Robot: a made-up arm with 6 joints. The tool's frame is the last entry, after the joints. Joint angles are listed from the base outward. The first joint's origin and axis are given. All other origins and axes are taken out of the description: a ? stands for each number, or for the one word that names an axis. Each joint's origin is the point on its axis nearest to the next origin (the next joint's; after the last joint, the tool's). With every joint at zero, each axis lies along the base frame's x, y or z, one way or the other. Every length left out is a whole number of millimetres.
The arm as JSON. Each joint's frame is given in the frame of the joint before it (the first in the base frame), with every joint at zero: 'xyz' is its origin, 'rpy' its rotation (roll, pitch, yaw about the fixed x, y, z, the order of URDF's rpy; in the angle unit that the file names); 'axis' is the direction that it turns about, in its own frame. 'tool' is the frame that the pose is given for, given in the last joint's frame.
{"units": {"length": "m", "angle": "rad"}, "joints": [
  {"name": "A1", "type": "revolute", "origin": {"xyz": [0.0, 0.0, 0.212], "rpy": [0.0, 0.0, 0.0]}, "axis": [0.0, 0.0, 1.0]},
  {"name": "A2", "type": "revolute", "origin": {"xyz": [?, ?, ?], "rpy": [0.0, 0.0, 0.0]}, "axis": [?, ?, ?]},
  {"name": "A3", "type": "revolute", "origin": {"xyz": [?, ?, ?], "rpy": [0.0, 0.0, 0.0]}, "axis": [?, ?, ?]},
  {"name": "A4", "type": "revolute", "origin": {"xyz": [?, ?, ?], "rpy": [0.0, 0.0, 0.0]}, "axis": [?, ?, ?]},
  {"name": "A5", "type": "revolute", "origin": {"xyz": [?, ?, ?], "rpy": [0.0, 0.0, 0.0]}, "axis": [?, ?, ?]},
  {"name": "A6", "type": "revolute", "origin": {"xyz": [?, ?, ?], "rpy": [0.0, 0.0, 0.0]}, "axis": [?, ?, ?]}
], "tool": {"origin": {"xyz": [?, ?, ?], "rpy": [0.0, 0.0, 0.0]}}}
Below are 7 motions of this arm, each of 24 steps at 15 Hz.
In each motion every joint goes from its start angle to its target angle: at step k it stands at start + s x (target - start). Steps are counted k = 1, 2, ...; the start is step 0. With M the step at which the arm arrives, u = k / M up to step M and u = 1 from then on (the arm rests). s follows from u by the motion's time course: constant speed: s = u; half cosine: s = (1 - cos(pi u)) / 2; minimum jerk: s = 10 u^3 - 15 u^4 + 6 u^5.
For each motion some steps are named. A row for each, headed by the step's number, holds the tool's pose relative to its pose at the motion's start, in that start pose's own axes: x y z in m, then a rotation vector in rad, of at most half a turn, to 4 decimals.
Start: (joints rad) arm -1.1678 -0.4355 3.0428 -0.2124 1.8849 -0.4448
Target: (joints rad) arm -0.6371 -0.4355 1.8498 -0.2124 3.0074 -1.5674
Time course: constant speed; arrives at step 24
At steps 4, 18, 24:
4: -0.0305 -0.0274 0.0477 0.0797 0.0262 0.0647
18: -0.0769 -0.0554 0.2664 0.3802 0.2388 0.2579
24: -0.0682 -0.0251 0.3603 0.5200 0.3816 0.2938

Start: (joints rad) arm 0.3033 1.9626 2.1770 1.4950 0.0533 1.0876
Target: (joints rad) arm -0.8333 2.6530 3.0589 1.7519 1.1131 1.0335
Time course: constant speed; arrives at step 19
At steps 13, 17, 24:
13: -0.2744 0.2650 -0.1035 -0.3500 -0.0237 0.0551
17: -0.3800 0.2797 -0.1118 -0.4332 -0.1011 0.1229
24: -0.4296 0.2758 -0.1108 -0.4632 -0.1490 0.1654

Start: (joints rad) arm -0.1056 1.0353 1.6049 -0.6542 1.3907 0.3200
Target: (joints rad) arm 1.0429 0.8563 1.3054 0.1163 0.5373 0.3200
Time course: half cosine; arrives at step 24
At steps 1, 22, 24:
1: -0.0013 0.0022 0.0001 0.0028 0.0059 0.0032
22: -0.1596 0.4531 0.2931 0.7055 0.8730 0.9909
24: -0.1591 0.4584 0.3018 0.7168 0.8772 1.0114

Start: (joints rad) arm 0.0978 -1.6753 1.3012 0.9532 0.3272 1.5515
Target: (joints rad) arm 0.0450 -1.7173 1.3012 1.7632 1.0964 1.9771
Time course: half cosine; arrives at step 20
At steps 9, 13, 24:
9: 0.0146 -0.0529 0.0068 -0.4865 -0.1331 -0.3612
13: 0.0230 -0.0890 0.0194 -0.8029 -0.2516 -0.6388
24: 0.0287 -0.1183 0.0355 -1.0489 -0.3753 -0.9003

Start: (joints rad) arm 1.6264 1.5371 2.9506 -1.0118 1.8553 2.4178
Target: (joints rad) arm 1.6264 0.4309 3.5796 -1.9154 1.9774 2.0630
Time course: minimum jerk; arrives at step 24
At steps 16, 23, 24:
16: 0.1557 -0.2223 0.4587 1.3523 1.0338 0.3978
23: 0.2177 -0.3391 0.4930 1.7478 1.1880 0.5726
24: 0.2179 -0.3395 0.4930 1.7491 1.1884 0.5732

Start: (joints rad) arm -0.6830 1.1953 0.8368 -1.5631 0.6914 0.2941
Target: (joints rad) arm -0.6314 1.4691 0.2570 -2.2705 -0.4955 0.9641
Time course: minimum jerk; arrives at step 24
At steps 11, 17, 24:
11: -0.0503 -0.1036 -0.0474 -0.1690 0.6079 -0.2155
17: -0.1145 -0.1874 -0.0685 -0.0975 1.0757 -0.2711
24: -0.1380 -0.2120 -0.0711 -0.0285 1.1805 -0.2529

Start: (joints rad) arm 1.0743 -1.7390 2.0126 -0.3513 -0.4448 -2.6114
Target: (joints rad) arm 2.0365 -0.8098 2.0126 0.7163 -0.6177 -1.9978
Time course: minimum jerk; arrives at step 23
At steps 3, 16, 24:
3: -0.0033 0.0087 0.0101 -0.0291 -0.0274 0.0184
16: -0.3820 0.2407 0.3710 -0.8853 -1.5439 0.1433
24: -0.4834 0.2283 0.4218 -0.9106 -1.8484 -0.0415

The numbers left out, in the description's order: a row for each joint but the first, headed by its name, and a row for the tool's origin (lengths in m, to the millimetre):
A2: xyz 0.0 0.0 0.0, axis 0.0 1.0 0.0
A3: xyz 0.0 0.0 0.36, axis 0.0 -1.0 0.0
A4: xyz 0.261 0.0 0.0, axis -1.0 0.0 0.0
A5: xyz 0.0 -0.111 0.0, axis 0.0 -1.0 0.0
A6: xyz 0.0 0.0 0.0, axis -1.0 0.0 0.0
tool: xyz 0.0 0.0 0.0

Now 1 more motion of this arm.
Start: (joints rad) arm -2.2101 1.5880 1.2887 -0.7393 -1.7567 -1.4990
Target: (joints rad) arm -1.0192 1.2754 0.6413 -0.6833 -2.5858 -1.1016
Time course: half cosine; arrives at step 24
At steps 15, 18, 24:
15: 0.3201 -0.0800 -0.3075 -0.4517 -0.2836 -1.3171
18: 0.3882 -0.1449 -0.3489 -0.4764 -0.3607 -1.6263
24: 0.4417 -0.2135 -0.3736 -0.4602 -0.4369 -1.8999

